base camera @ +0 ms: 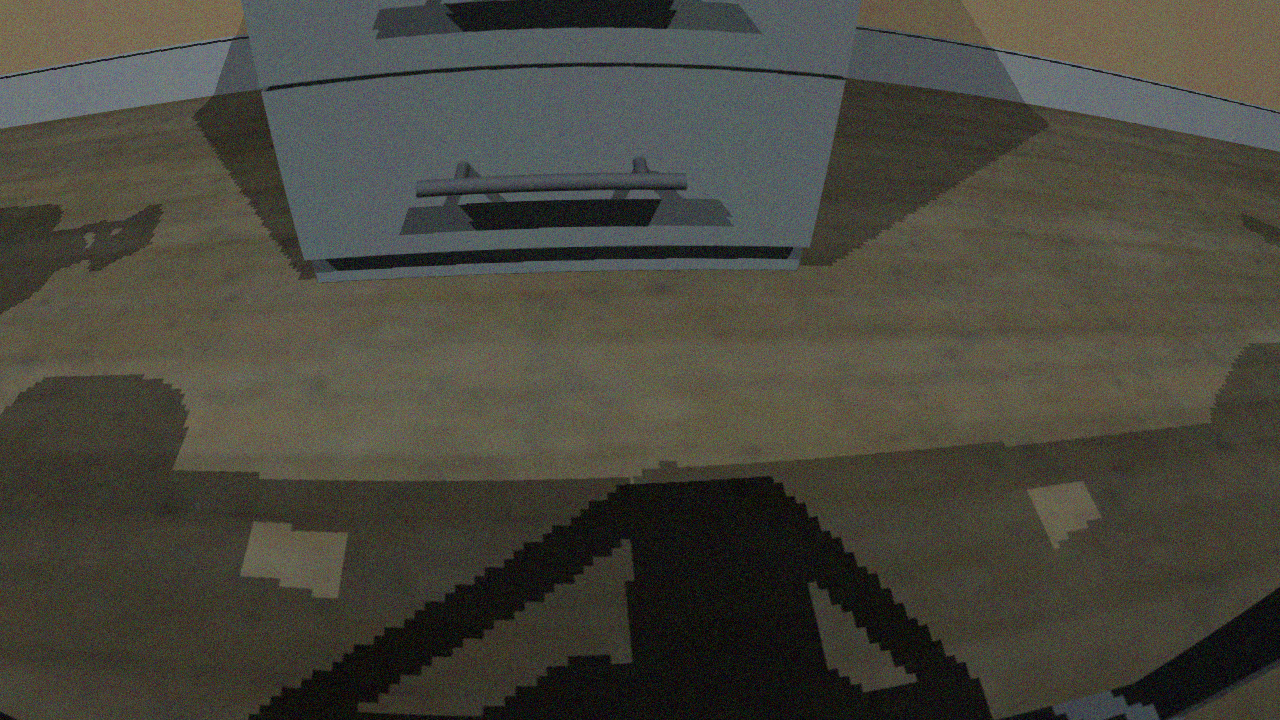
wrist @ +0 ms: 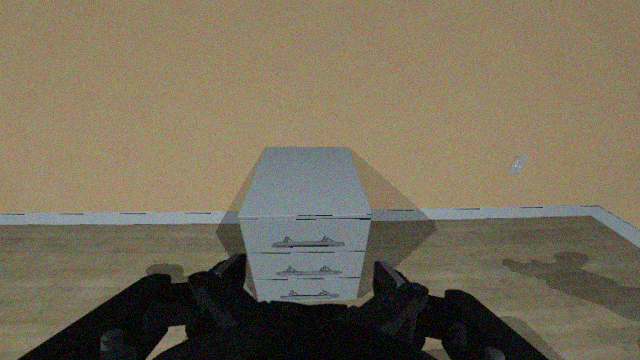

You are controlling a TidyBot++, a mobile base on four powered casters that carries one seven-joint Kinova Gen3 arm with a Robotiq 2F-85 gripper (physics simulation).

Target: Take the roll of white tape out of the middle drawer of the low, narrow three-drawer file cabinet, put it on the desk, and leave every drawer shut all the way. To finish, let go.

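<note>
The grey three-drawer file cabinet (base camera: pixel 554 116) (wrist: pixel 307 182) stands against the wall, ahead of my gripper. In the wrist view its top drawer (wrist: pixel 260 235), middle drawer (wrist: pixel 262 262) and bottom drawer (wrist: pixel 267 288) all look shut, each with a bar handle. In the base camera view the bottom drawer's handle (base camera: pixel 550 184) shows large near the top. My gripper (wrist: pixel 310 272) is open and empty, its fingers either side of the cabinet's lower front in the wrist view and apart from it. The roll of white tape and the desk do not show.
An orange-tan wall (wrist: pixel 150 100) with a pale baseboard (wrist: pixel 100 218) runs behind the cabinet. A wall outlet (wrist: pixel 518 164) is at the right, and the baseboard turns a corner at the far right. Wooden floor (base camera: pixel 626 358) lies before the cabinet, with dark shadows on it.
</note>
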